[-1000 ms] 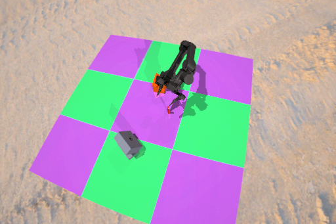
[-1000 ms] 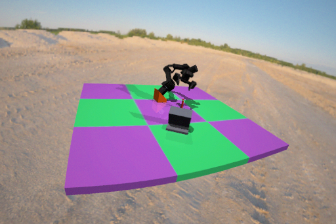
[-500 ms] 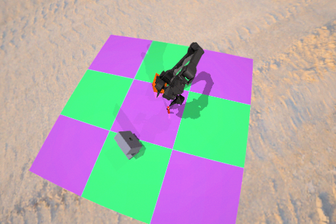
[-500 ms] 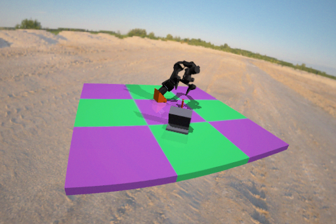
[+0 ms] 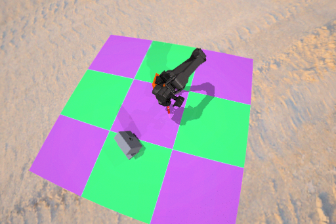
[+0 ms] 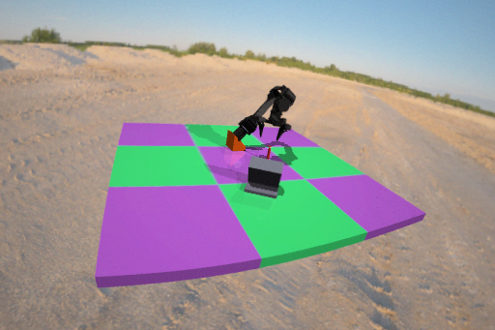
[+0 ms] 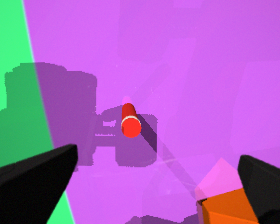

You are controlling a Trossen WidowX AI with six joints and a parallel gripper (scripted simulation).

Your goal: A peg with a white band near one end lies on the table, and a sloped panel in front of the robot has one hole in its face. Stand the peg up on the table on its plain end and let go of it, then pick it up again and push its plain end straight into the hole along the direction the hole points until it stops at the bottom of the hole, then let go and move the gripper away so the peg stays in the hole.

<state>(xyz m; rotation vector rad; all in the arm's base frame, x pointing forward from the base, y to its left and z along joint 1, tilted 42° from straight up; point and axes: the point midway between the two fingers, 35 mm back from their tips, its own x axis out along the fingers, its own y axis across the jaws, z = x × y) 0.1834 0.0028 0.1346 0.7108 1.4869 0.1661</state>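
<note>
Now: the peg 1 cm ahead of my gripper tip, 1 cm to the left of it and 6 cm below it. Round my gripper tip: grey sloped panel: 27 cm ahead, 19 cm to the right, 4 cm below.
</note>
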